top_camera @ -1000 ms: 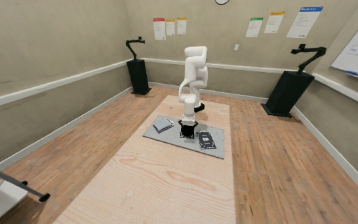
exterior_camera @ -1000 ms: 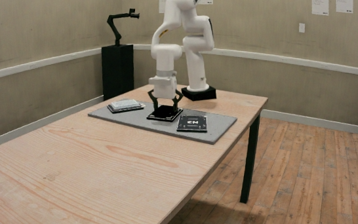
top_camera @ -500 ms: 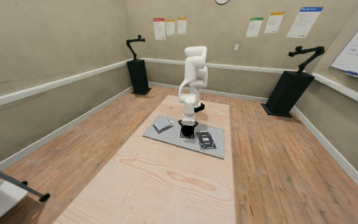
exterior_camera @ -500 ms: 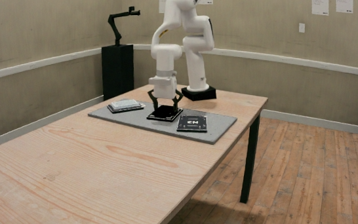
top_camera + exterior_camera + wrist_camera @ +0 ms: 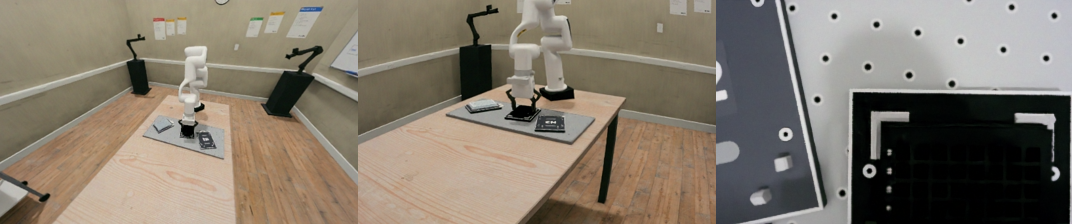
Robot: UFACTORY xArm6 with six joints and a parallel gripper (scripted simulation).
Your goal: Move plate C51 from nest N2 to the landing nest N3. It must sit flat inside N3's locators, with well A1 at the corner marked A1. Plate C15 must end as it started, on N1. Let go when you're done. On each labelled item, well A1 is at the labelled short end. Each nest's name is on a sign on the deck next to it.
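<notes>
My gripper is now 10 mm above the black plate. Also, from my hand: pale plate: 230 mm to the right, 20 mm below, 10 mm behind.
</notes>
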